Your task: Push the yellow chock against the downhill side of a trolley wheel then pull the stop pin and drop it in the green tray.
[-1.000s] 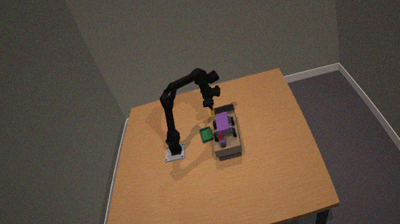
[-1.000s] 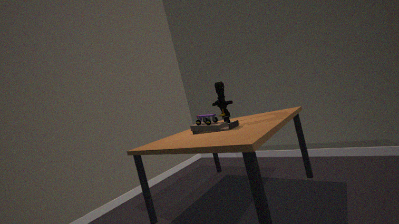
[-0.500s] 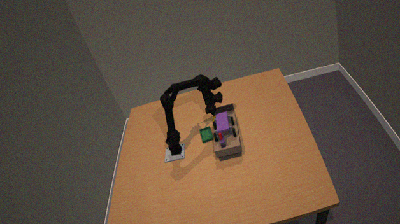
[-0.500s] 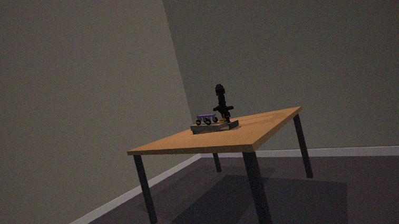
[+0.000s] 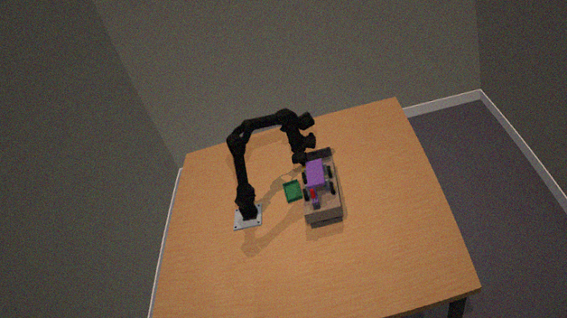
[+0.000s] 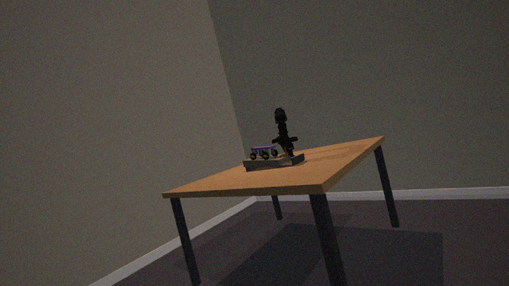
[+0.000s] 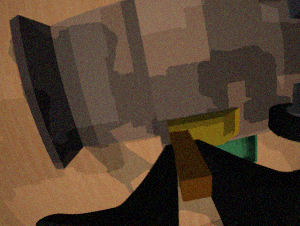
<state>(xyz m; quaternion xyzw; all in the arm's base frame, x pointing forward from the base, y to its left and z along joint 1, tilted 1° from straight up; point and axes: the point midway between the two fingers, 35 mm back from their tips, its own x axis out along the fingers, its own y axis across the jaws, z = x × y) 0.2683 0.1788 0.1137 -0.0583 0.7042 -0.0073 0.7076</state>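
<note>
The red-headed stop pin lies 5 cm ahead of my gripper tip, 28 cm to the right of it and 5 cm above it. Also, from my gripper tip: dark end wall: 5 cm ahead, 12 cm to the left, 5 cm below; green tray: 7 cm behind, 8 cm to the right, 9 cm below; yellow chock: 2 cm to the right, 1 cm below.
</note>
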